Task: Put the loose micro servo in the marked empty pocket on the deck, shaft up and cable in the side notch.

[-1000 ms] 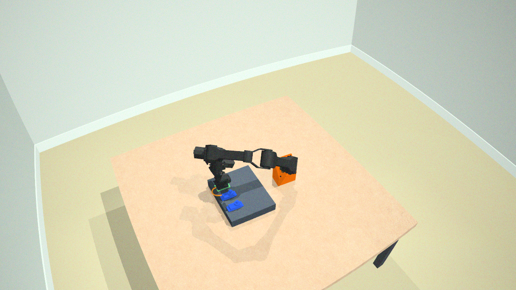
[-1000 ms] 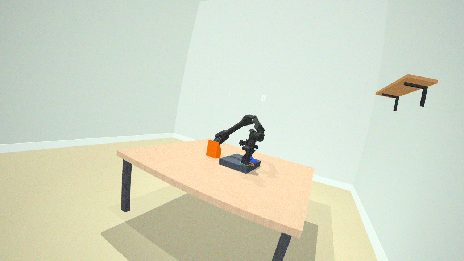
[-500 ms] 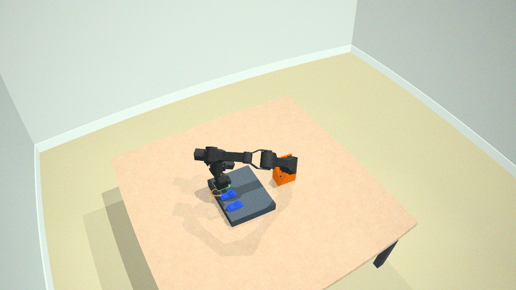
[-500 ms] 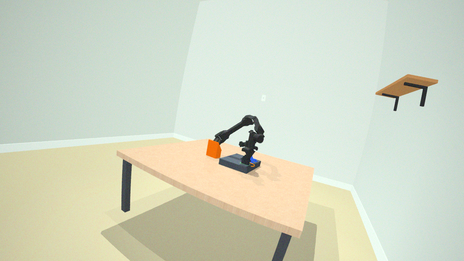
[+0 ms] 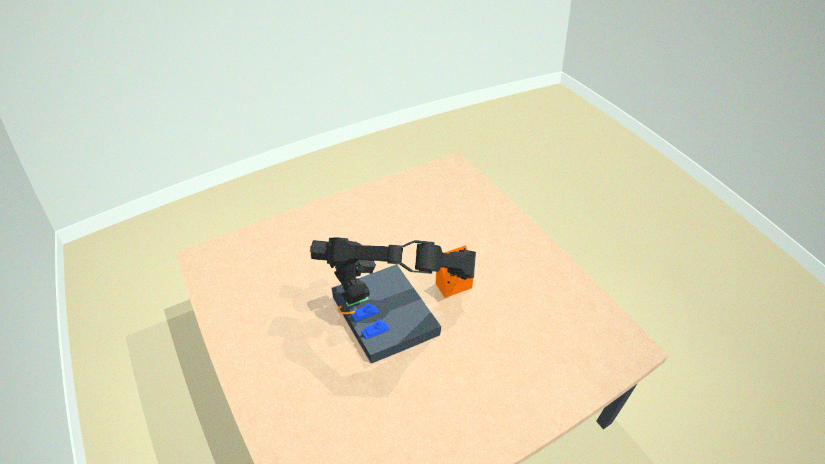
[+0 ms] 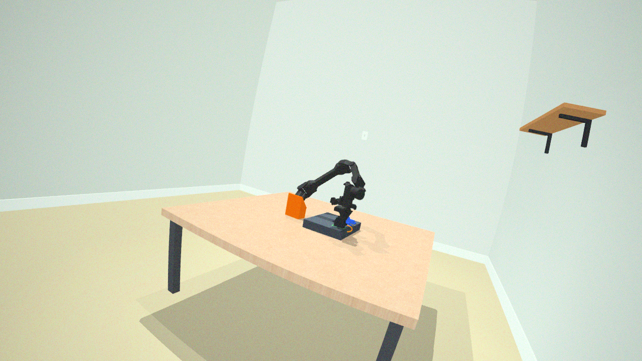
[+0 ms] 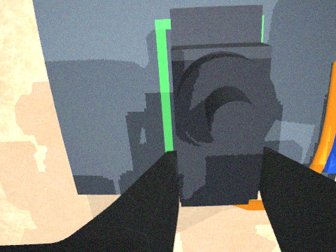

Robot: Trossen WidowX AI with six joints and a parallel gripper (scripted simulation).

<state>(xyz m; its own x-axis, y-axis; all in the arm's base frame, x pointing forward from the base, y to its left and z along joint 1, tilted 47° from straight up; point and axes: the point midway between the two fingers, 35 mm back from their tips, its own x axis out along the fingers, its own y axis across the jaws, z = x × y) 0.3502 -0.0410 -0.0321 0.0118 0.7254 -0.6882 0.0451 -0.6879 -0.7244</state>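
Now: the deck 130 mm behind my gripper tip, 70 mm to the left of it and 50 mm below it.
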